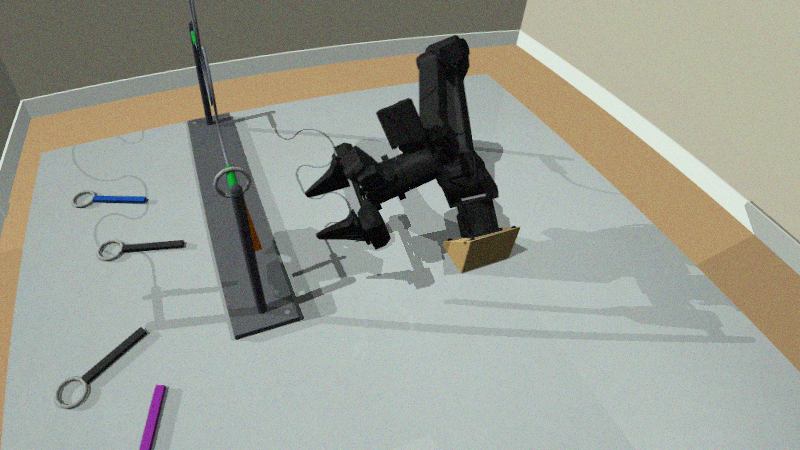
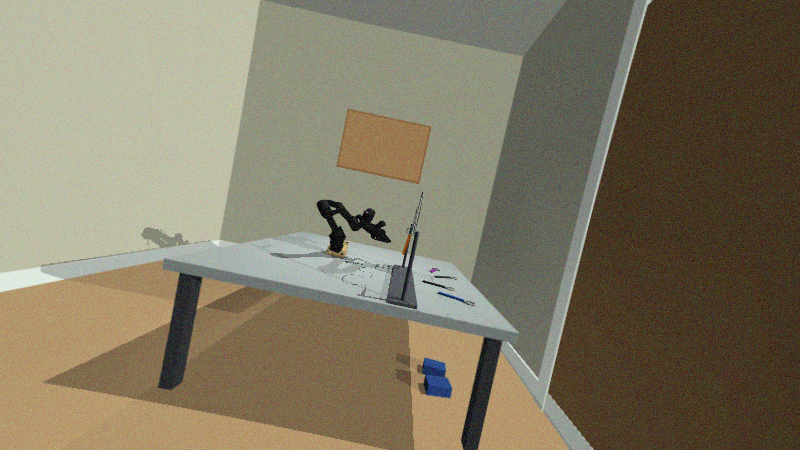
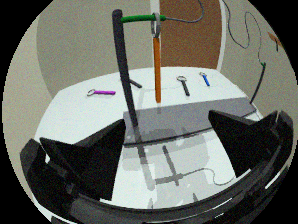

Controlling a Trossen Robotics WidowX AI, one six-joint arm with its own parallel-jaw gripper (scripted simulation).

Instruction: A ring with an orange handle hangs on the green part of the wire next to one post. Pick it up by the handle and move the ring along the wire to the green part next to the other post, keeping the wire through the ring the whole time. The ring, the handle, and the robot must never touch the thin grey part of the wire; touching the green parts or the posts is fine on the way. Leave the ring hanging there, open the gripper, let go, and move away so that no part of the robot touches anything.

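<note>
I look at my own gripper [image 1: 311, 215], and it is open, with nothing held in it. My gripper [image 3: 169, 118] can be seen here too.
</note>
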